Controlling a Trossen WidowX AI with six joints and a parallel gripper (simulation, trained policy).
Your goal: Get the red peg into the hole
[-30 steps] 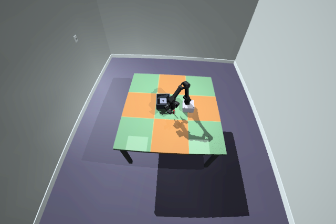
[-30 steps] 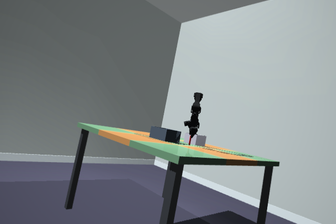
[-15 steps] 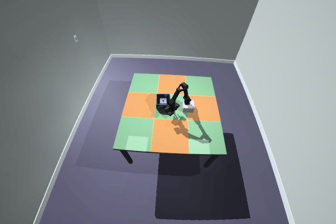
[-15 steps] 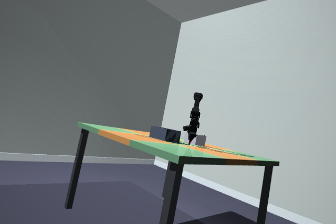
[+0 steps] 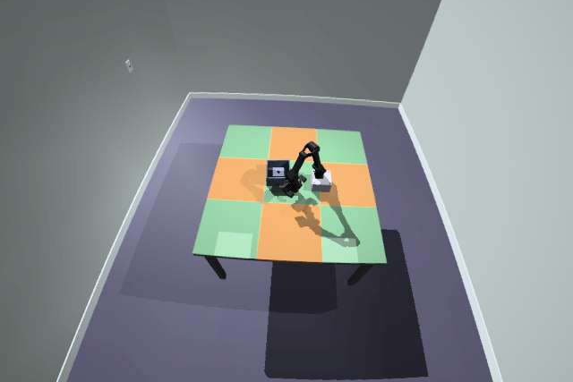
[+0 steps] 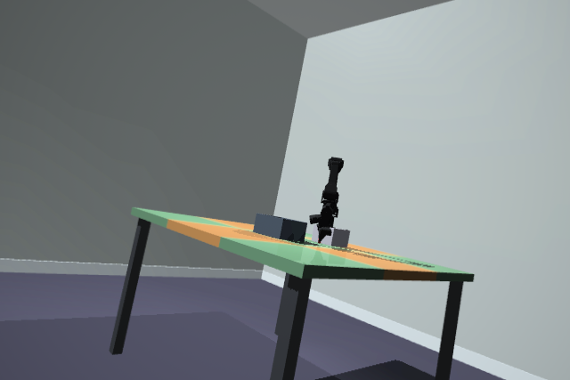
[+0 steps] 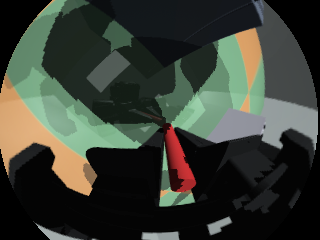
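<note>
My gripper tip is 150 mm short of the grey plate, 150 mm to the left of it and 30 mm below it. Also, from my gripper tip: red peg: 10 mm ahead, 10 mm to the left, 30 mm above; dark box: 150 mm ahead, 150 mm to the right, 10 mm above.
</note>
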